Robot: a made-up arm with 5 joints.
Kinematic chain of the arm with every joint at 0, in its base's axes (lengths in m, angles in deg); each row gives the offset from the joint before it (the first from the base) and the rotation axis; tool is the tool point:
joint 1: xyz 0 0 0.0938 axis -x
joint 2: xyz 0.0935 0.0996 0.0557 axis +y
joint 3: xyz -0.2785 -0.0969 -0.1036 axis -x
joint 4: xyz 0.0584 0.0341 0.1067 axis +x
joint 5: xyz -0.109 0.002 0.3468 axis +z
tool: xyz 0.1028 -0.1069 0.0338
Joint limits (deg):
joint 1: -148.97..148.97
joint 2: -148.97..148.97
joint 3: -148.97..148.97
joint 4: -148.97..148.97
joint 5: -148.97..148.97
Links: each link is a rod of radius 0.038 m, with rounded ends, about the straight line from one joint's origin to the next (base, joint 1, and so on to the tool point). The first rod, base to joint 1, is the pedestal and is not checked.
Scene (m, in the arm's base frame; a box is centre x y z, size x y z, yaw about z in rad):
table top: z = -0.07
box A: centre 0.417 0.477 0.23 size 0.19 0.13 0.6 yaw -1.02
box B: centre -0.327 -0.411 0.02 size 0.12 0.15 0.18 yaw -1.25
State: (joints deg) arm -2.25 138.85 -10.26 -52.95 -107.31
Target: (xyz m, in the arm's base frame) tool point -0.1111 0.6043 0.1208
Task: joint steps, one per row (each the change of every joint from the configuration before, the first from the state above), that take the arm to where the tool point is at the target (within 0.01 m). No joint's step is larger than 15 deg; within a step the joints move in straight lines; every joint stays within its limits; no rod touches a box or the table.
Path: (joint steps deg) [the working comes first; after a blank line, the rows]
Joints at the target: 38.59 75.16 15.42 -108.62 -65.33
Straight joint move there: touches box A.

1: -4.98 -5.29 -9.44 -2.06 12.53
2: -4.98 -5.29 -9.45 -2.06 12.54
3: -4.98 -5.29 -9.44 -2.06 12.53
4: -4.97 -5.29 -9.44 -2.06 12.53
5: -4.98 -5.29 -9.45 -2.06 12.54
6: 8.56 -8.37 13.78 -2.78 -2.24
7: 8.57 -8.36 13.78 -2.78 -2.23
8: 8.57 -8.37 13.78 -2.78 -2.23
9: 8.56 -8.37 13.78 -2.77 -2.24
10: 8.57 -8.37 13.78 -2.78 -2.23
11: 8.57 -8.36 13.77 -2.78 -2.24
12: 7.17 6.48 -4.88 -14.35 -3.64
13: 7.16 6.48 -4.89 -14.35 -3.64

